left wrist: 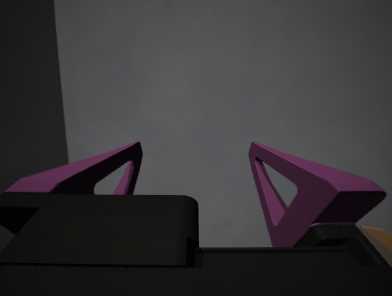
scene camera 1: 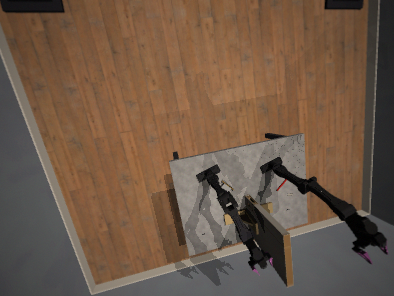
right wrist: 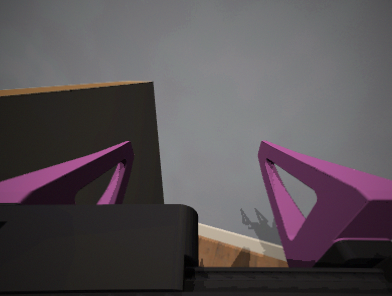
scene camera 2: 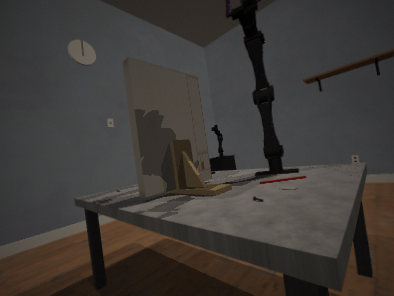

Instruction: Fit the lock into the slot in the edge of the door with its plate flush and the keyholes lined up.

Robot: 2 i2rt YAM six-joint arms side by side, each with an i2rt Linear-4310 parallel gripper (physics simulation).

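Frame: origin at the left arm's base, x right, y down, z ahead, level; centimetres.
Seen in the pictures: left gripper, fingertip midpoint: [left wrist: 195,147] [scene camera 1: 379,259]; right gripper, fingertip midpoint: [scene camera 1: 265,270] [right wrist: 195,148]; left arm's base, link origin: [scene camera 1: 271,164] [scene camera 2: 276,173]; right arm's base, link origin: [scene camera 1: 208,173].
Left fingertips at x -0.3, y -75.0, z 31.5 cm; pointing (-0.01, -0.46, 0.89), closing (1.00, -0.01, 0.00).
Offsets run from my left fingertips to a thing's top centre. "spot": to the spot under its first point. Level surfaces: height alone.
The door [scene camera 1: 272,240] [scene camera 2: 160,95] stands upright on the table, and its dark face @(spot: dx +41.7, dy +24.8, dz +10.2 cm) [right wrist: 120,120] shows in the right wrist view. A small cut-out @(spot: dx +31.5, dy +66.0, dz -13.0 cm) [scene camera 2: 202,165] shows low near its far edge. A small brass-coloured piece @(dx +46.3, dy +72.4, dz -32.9 cm) [scene camera 1: 227,185], apparently the lock, lies on the table beside the right arm; its details are too small to tell. My left gripper [scene camera 1: 374,252] [left wrist: 195,147] is open and empty, raised high to the right of the door. My right gripper [scene camera 1: 264,266] [right wrist: 195,148] is open and empty, raised close to the door's left side.
Wooden brackets [scene camera 2: 192,175] [scene camera 1: 228,219] hold the door on the grey table @(dy +75.0 cm) [scene camera 1: 185,175] [scene camera 2: 310,215]. A red rod @(dx -3.9, dy +74.4, dz -9.6 cm) [scene camera 1: 282,185] [scene camera 2: 283,179] lies near the left arm's base. A small dark screw-like piece @(dx +0.5, dy +74.0, dz +18.0 cm) [scene camera 2: 257,199] and a thin pale piece @(dx -6.3, dy +74.8, dz +4.7 cm) [scene camera 2: 288,188] lie nearby. The right arm passes close beside the door.
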